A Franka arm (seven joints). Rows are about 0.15 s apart.
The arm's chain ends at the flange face. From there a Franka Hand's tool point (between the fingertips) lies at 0.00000 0.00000 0.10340 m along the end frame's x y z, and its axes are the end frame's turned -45 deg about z.
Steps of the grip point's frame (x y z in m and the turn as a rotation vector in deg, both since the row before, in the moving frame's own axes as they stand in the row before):
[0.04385 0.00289 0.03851 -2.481 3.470 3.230]
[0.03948 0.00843 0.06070 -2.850 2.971 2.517]
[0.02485 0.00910 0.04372 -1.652 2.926 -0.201]
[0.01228 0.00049 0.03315 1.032 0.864 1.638]
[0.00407 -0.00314 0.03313 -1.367 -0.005 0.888]
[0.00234 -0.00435 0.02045 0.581 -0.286 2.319]
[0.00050 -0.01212 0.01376 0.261 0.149 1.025]
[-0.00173 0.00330 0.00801 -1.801 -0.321 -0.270]
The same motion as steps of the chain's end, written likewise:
[0.02543 -0.02792 0.03880 0.699 4.208 3.230]
[0.02645 -0.02196 0.06097 0.086 4.116 2.517]
[0.01817 -0.00950 0.04390 0.901 3.237 -0.201]
[0.00921 -0.00591 0.03318 1.341 -0.119 1.638]
[-0.00107 -0.00686 0.03316 -0.970 0.963 0.888]
[-0.00032 -0.00433 0.02046 0.209 -0.613 2.319]
[-0.00808 -0.00840 0.01376 0.290 -0.079 1.025]
[-0.00078 0.00085 0.00806 -1.500 1.047 -0.270]

